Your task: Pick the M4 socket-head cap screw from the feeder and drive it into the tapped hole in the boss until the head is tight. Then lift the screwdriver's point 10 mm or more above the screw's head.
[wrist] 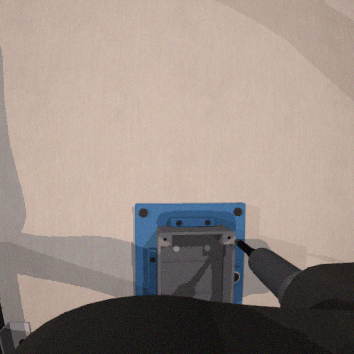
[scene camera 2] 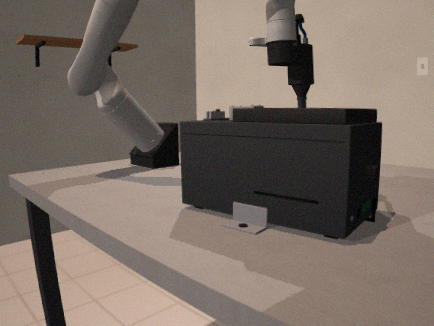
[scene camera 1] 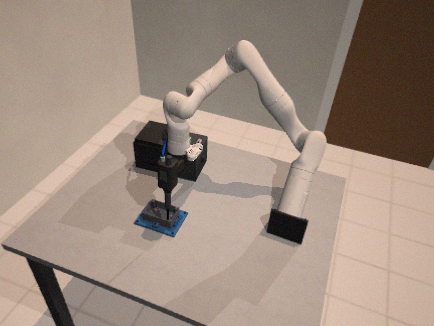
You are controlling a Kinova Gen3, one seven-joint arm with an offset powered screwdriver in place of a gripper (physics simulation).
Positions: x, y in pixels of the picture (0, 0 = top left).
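Labels:
Distance from the lens: a dark lid (scene camera 2: 336, 116), 0.42 m from the lens; a black screw feeder (scene camera 2: 216, 171), 0.52 m from the lens. The marked spots on the feeder and the lid are 0.20 m apart.

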